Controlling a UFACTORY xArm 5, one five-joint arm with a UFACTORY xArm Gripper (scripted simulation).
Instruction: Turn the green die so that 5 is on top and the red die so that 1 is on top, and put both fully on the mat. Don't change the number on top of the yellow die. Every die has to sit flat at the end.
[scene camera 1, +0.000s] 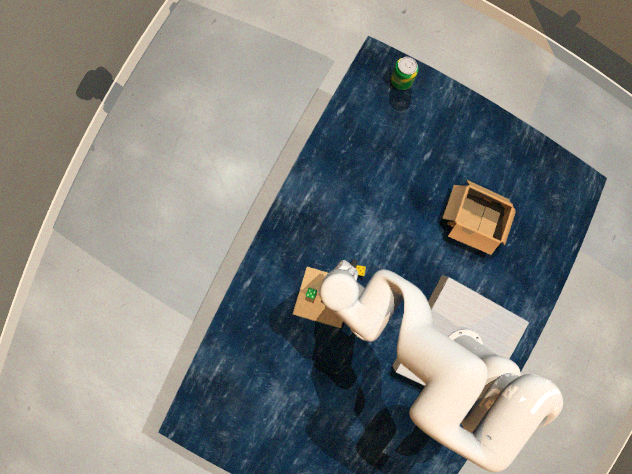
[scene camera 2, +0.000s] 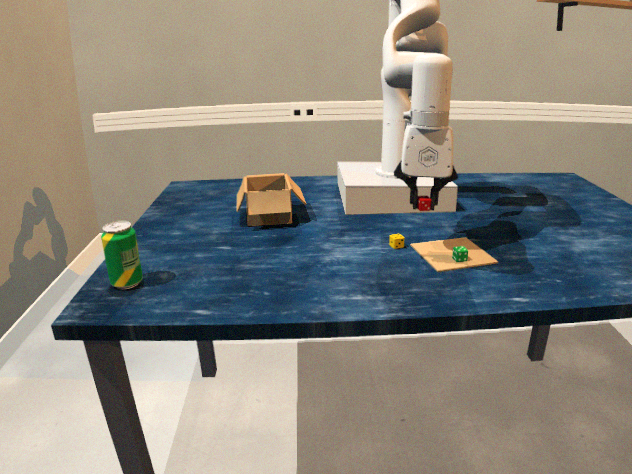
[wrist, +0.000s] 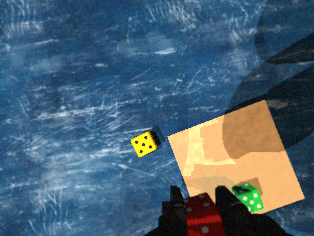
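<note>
You'd see my gripper (scene camera 2: 423, 207) here, and the wrist view shows my gripper (wrist: 196, 204) too. There's a mat (scene camera 2: 438, 254), and I can also see the mat (scene camera 1: 313, 309) in scene camera 1 and the mat (wrist: 243, 146) in the wrist view. There's a cardboard box (scene camera 1: 482, 210) as well, and scene camera 2 shows the box (scene camera 2: 279, 203) too. In the wrist view the cardboard box is out of frame.
</note>
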